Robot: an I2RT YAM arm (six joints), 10 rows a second.
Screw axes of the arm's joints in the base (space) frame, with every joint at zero. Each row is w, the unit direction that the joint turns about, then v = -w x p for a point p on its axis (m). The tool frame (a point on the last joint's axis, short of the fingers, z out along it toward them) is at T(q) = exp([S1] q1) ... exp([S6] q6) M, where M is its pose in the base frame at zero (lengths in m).
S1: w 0 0 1 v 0 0 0
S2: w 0 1 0 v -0.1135 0 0.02
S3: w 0 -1 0 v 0.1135 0 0.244
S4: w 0 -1 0 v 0.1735 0 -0.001
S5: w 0 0 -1 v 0 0.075 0
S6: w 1 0 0 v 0 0.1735 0
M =
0 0 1 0.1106
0 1 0 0
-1 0 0 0.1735
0 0 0 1
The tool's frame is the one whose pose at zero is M.
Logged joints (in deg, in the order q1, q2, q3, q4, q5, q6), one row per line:
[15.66 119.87 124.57 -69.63 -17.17 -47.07]
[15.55 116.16 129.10 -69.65 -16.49 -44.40]
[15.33 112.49 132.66 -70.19 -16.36 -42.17]
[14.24 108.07 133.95 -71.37 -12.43 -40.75]
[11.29 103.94 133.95 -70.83 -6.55 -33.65]
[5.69 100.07 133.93 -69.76 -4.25 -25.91]
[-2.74 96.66 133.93 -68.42 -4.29 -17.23]
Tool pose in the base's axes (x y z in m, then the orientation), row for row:
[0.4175 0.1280 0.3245 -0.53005 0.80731 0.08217 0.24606]
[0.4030 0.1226 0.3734 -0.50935 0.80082 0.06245 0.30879]
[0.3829 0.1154 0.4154 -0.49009 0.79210 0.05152 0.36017]
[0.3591 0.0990 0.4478 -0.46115 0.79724 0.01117 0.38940]
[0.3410 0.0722 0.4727 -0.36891 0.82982 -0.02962 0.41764]
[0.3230 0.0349 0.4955 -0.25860 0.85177 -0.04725 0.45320]
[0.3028 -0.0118 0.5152 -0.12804 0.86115 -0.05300 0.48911]
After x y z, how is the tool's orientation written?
As a quaternion, x y z w.
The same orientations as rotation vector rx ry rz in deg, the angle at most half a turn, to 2 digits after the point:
[-82.86 126.20 12.84]
[-77.13 121.27 9.46]
[-72.38 116.99 7.61]
[-67.17 116.13 1.63]
[-53.04 119.30 -4.26]
[-36.58 120.49 -6.68]
[-17.83 119.89 -7.38]

